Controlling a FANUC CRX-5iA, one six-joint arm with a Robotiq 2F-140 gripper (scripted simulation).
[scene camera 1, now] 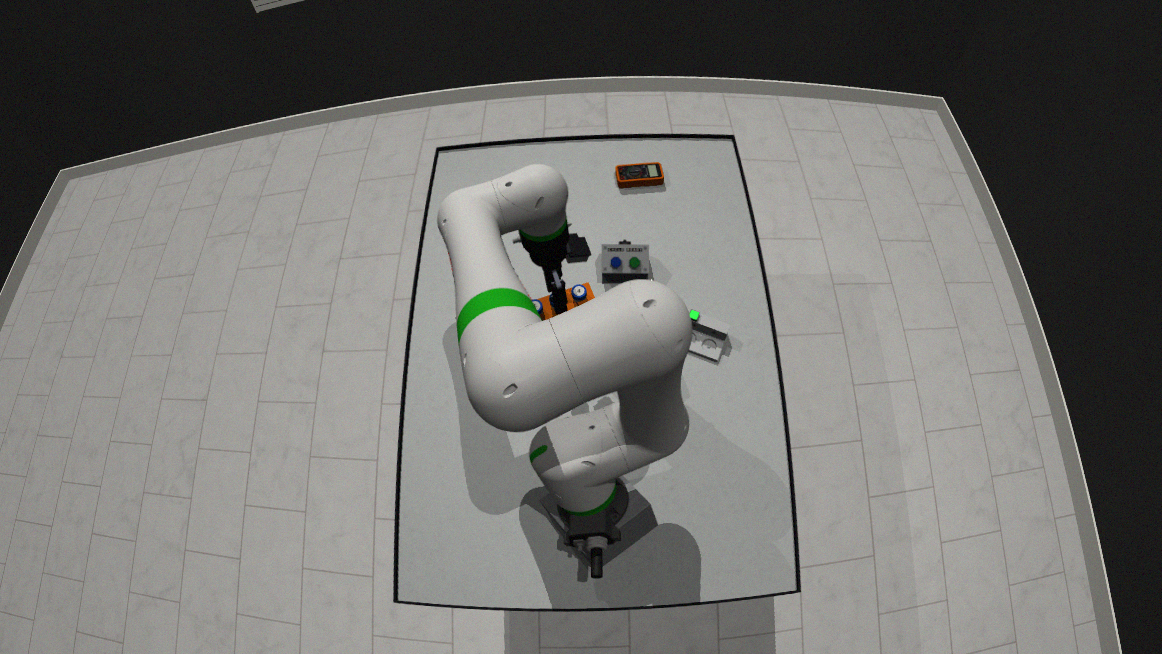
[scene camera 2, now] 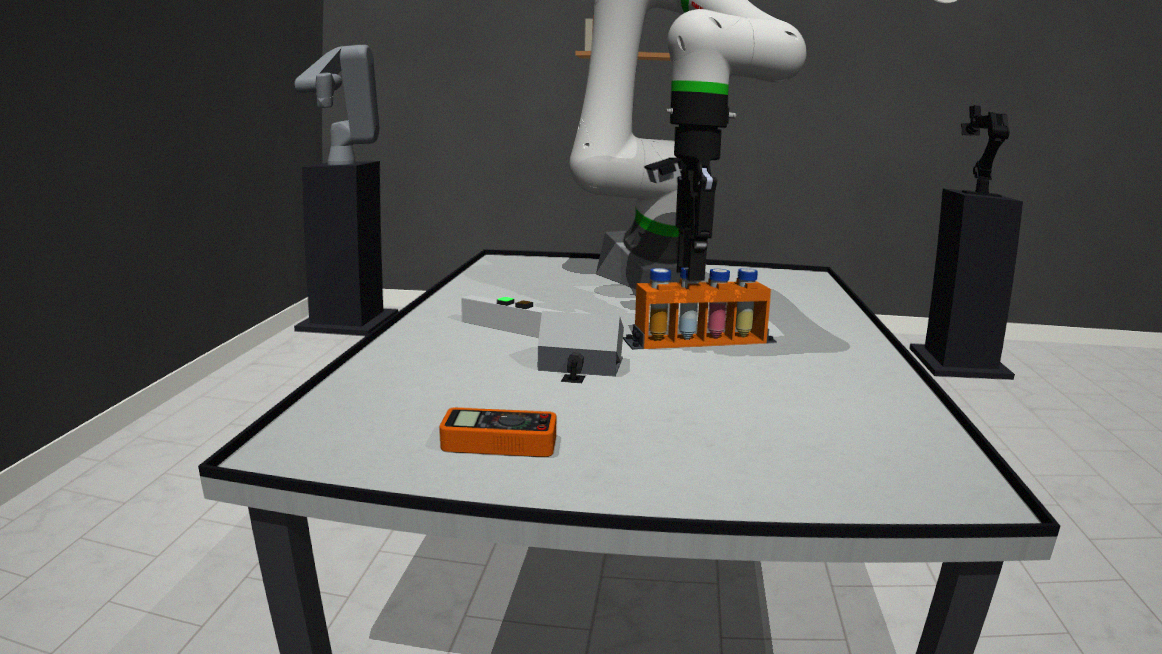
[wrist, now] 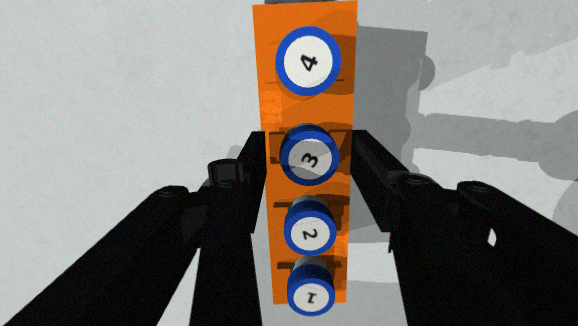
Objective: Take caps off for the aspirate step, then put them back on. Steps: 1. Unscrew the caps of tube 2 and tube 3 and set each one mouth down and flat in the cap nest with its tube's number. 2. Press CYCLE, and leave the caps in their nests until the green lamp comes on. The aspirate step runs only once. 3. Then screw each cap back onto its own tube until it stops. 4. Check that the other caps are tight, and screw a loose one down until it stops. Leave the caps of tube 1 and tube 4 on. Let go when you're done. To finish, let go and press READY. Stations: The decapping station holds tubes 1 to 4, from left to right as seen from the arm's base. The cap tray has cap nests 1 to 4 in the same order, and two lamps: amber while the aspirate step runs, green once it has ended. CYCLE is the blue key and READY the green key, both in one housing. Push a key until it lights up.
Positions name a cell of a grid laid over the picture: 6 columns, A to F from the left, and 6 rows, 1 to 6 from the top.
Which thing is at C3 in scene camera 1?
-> My gripper.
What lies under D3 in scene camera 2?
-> My gripper.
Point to a grey key housing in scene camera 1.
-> D3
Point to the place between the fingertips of my gripper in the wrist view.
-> D3
